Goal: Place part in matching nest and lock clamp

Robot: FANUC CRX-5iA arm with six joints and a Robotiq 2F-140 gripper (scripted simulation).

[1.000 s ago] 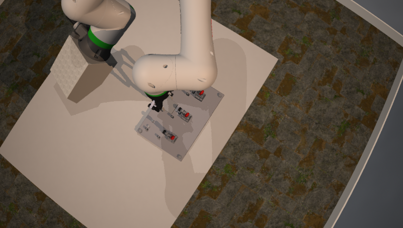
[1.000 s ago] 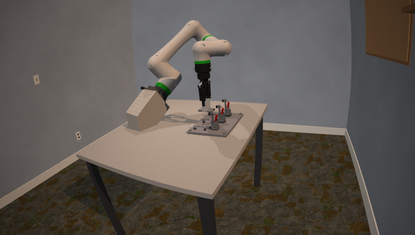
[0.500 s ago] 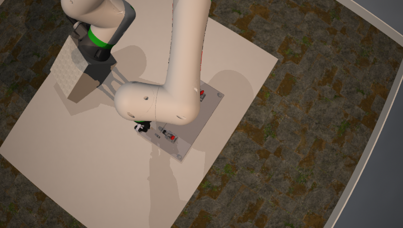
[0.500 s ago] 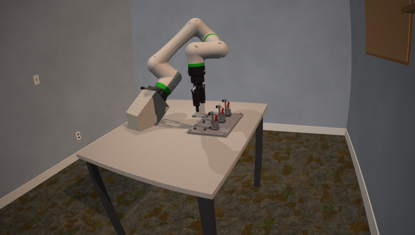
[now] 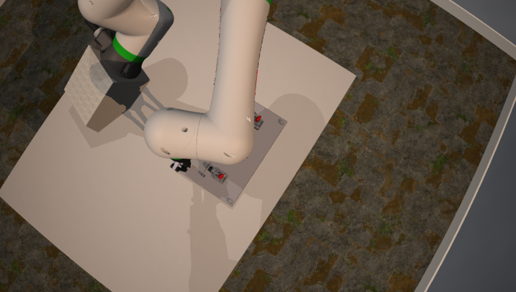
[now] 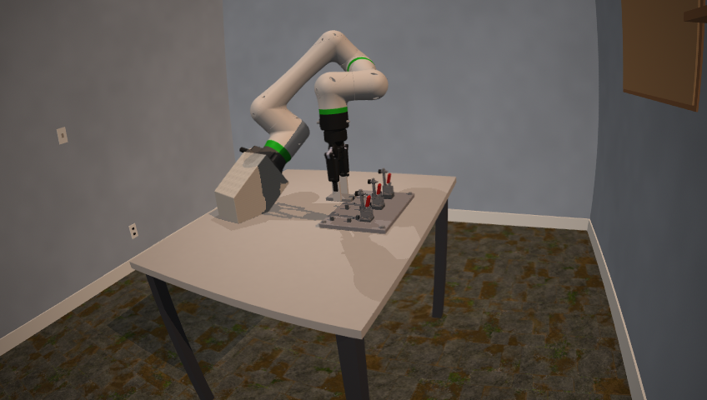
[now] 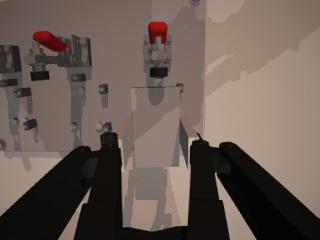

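The grey fixture plate lies 40 mm ahead of my hand, 120 mm to the left of it and 110 mm below it. Round my hand: part 30 mm below.
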